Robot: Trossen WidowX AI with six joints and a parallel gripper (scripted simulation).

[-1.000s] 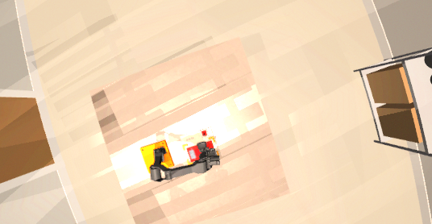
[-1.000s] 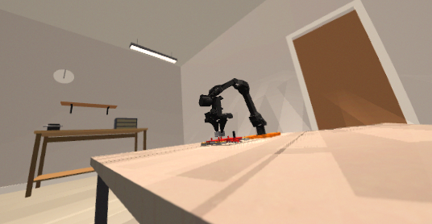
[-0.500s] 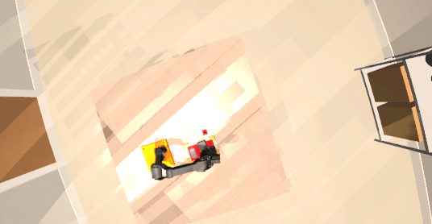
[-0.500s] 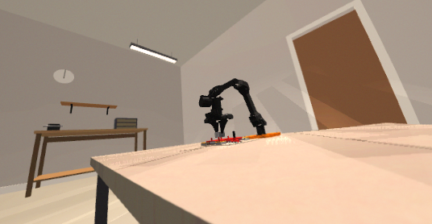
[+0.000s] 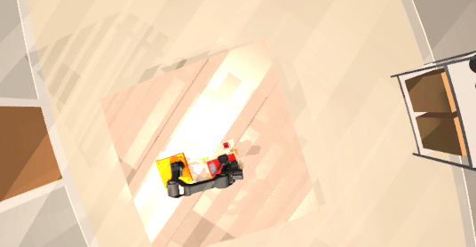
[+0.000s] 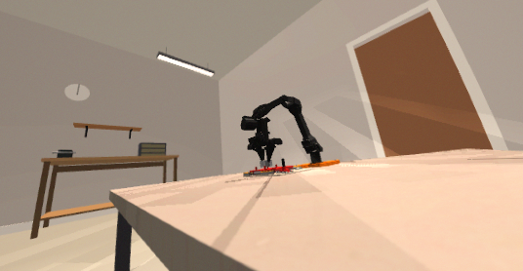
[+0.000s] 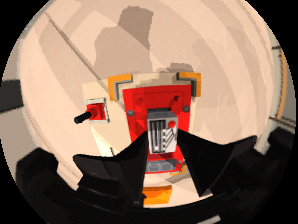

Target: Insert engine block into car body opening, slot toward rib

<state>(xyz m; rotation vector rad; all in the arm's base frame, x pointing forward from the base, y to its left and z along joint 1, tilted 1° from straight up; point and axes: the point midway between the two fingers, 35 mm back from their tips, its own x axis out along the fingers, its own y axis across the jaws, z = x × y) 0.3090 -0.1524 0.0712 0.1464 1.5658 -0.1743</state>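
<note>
Right now the grey engine block is 1 cm below my gripper tip.
</note>
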